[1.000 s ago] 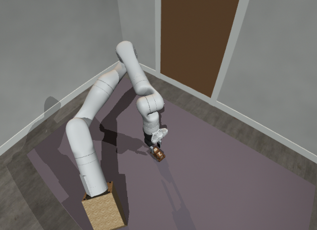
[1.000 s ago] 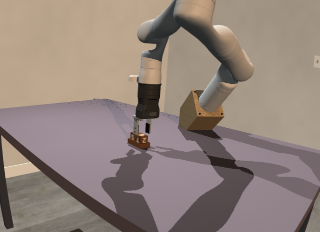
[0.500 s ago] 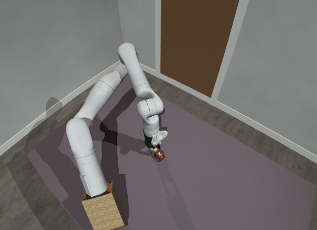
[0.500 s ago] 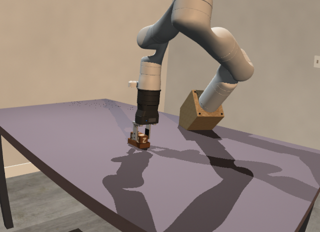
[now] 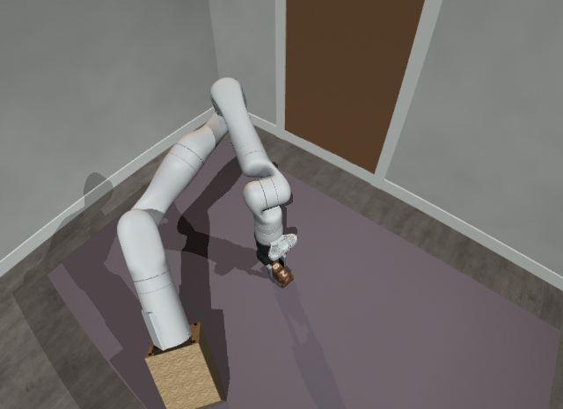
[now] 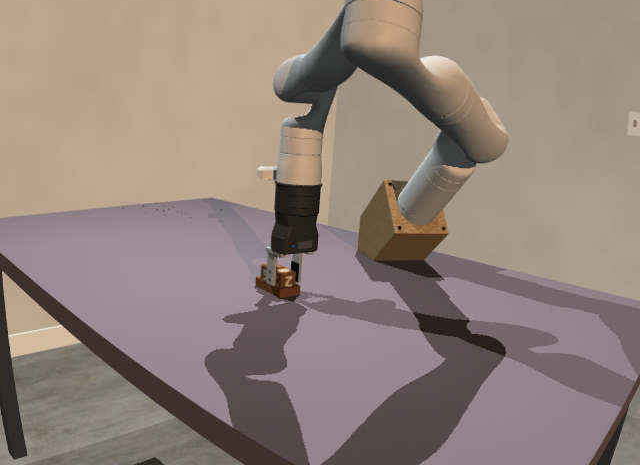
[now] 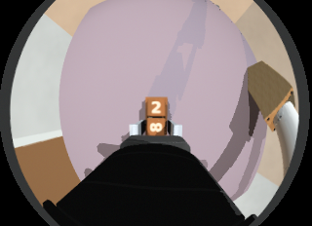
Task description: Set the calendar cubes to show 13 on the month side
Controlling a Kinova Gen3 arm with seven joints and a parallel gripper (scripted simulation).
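The tray is 2 cm to the right of my hand and 3 cm below it.
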